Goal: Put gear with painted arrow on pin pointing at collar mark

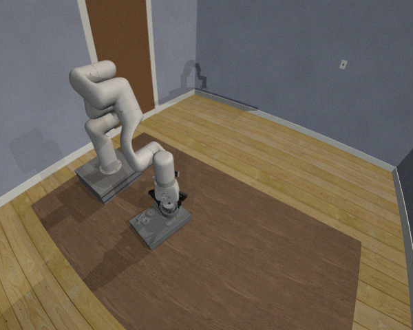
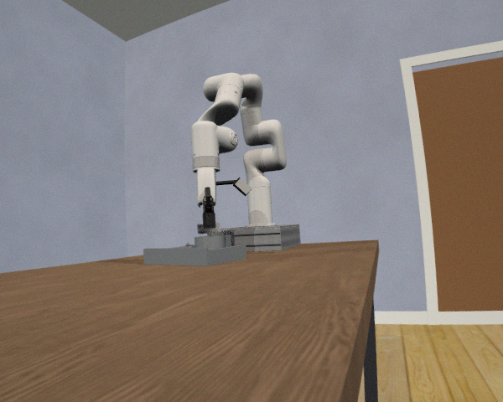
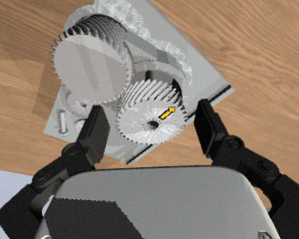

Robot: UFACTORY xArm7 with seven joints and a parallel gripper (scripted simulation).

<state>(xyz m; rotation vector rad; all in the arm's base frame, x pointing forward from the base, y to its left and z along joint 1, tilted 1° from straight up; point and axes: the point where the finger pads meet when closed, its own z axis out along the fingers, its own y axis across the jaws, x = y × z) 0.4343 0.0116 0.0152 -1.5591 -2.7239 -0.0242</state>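
My gripper is now 1 cm above the gear. From my hand the other things lie so: short peg (12 cm to the right, 9 cm behind, 6 cm below).
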